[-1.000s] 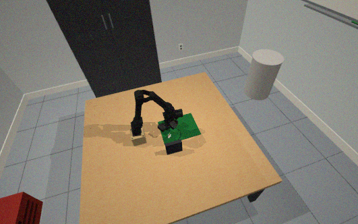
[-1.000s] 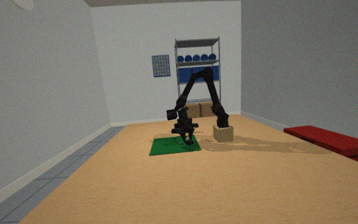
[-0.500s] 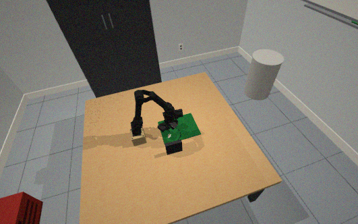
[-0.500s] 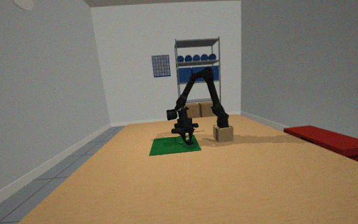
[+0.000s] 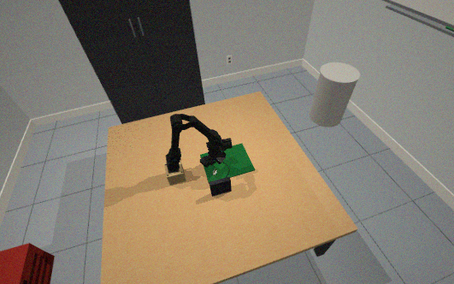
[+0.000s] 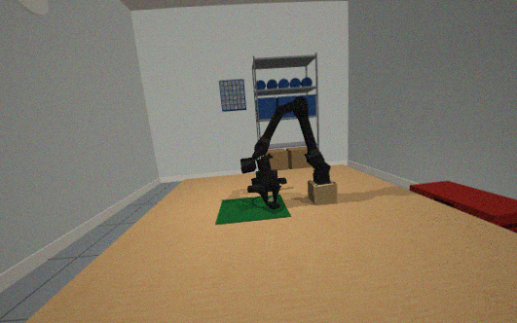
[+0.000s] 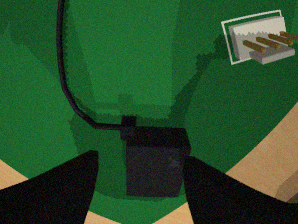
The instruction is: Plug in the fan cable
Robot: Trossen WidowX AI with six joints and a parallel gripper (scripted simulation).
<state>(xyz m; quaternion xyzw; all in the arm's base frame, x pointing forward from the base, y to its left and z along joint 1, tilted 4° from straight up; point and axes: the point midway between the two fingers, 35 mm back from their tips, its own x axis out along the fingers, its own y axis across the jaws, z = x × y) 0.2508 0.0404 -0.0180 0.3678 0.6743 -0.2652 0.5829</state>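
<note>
My gripper tip is now 1 cm past the black fan plug and 1 cm above it. The rest, counted from my gripper tip: black fan: 1 cm ahead, 22 cm to the right, 4 cm above; green board: 9 cm ahead, 2 cm to the right, 4 cm below; fan header: 8 cm to the right, 2 cm below.
</note>
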